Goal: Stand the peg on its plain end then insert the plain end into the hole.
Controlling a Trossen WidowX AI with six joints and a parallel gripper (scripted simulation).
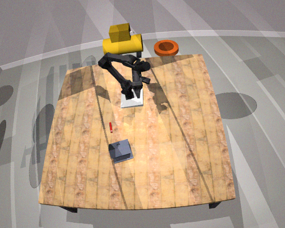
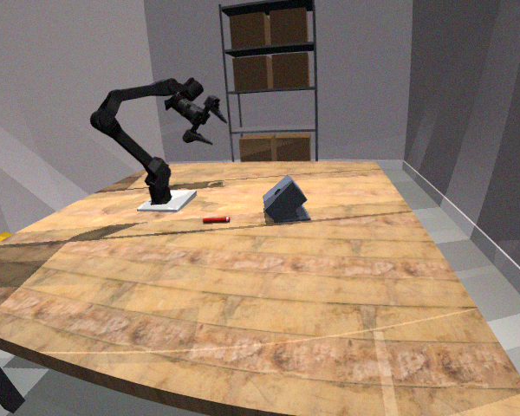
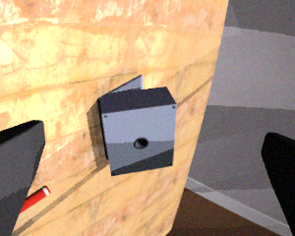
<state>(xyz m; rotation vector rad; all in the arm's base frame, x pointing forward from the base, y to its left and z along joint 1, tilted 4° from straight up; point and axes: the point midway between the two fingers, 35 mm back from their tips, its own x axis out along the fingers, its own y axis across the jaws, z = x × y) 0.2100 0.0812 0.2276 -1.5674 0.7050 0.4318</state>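
The red peg is 2 cm ahead of my gripper tip, 23 cm to the right of it and 22 cm below it. The rest, counted from my gripper tip: sloped blue-grey panel (21 cm ahead, 19 cm to the right, 18 cm below).
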